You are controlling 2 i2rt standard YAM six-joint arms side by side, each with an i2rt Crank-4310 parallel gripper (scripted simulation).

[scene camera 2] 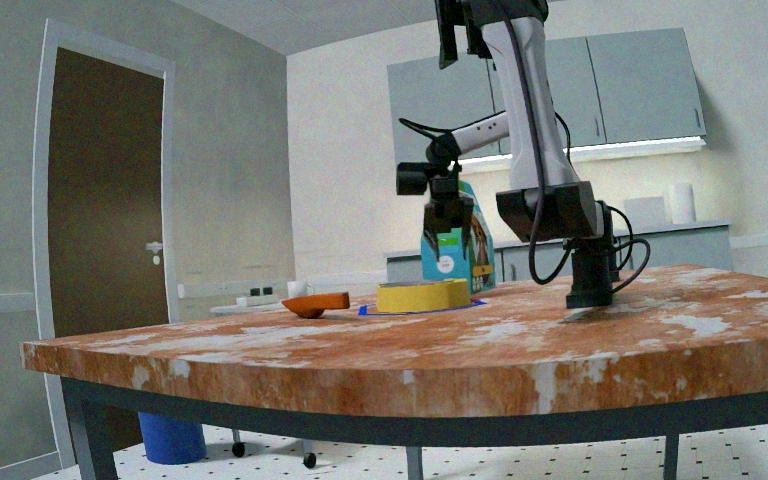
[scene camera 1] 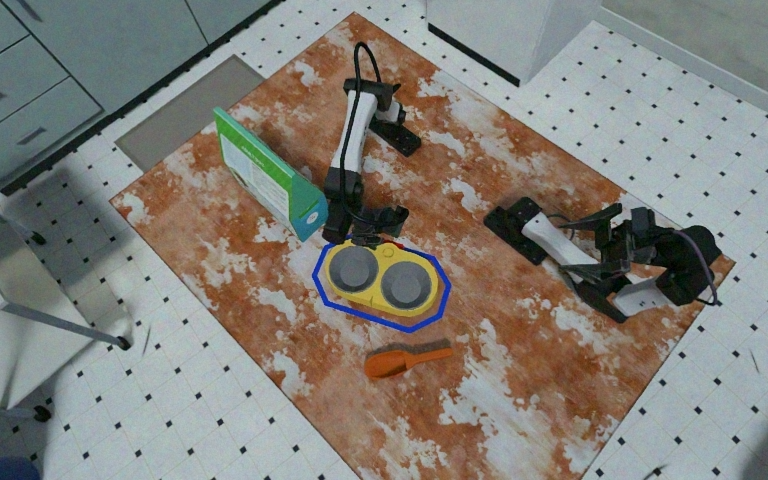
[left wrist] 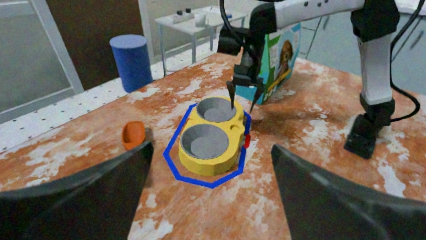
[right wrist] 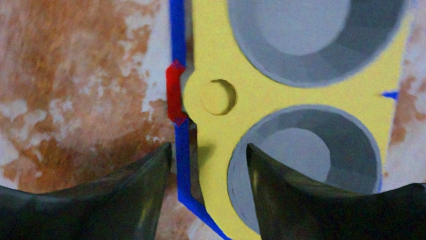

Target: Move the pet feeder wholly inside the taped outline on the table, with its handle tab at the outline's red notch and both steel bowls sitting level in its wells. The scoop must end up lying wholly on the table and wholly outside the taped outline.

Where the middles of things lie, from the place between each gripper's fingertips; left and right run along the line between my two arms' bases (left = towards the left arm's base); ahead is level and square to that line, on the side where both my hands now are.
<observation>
My right hand [scene camera 2: 451, 260] is 8 cm above the yellow pet feeder [scene camera 1: 387, 254], 6 cm to the right of it and 4 cm short of it. Also, from my right hand: orange scoop [scene camera 1: 385, 365] 27 cm to the left, 18 cm ahead, 7 cm below.
Right now my left hand [scene camera 1: 559, 245] is 36 cm short of the orange scoop, 34 cm above it and 10 cm to the left of it. Also, from my left hand: yellow pet feeder (35 cm below, 31 cm to the right, 23 cm ahead).
</observation>
